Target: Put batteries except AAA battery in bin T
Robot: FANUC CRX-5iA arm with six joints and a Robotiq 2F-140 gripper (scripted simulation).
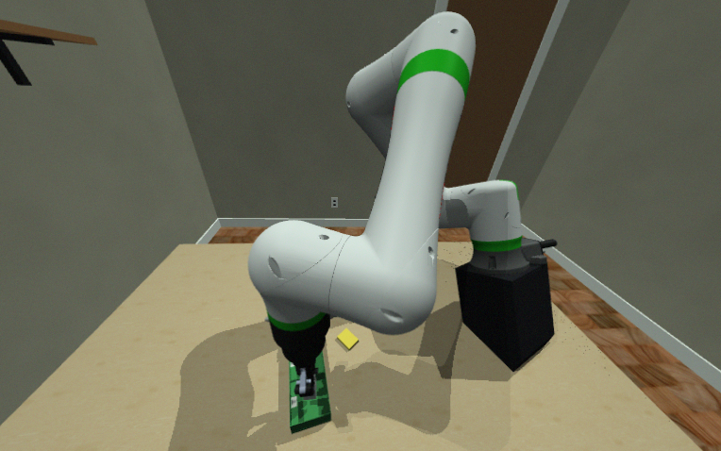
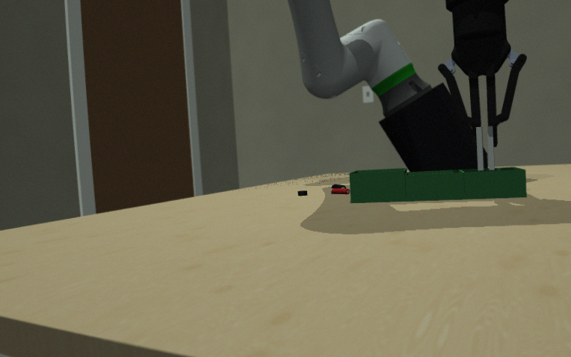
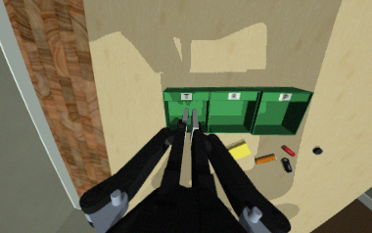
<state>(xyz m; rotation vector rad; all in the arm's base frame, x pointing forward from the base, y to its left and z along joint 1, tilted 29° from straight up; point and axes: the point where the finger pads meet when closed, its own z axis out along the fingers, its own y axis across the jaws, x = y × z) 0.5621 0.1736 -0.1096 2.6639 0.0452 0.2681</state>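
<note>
Right now the orange battery is 21 cm to the right of my hand, 11 cm behind it and 7 cm below it. Also, from my hand: flat yellow block 14 cm to the right, 10 cm behind, 7 cm below; green three-compartment bin row 8 cm to the right, 5 cm below, 1 cm ahead; red battery 26 cm to the right, 8 cm behind, 7 cm below.
</note>
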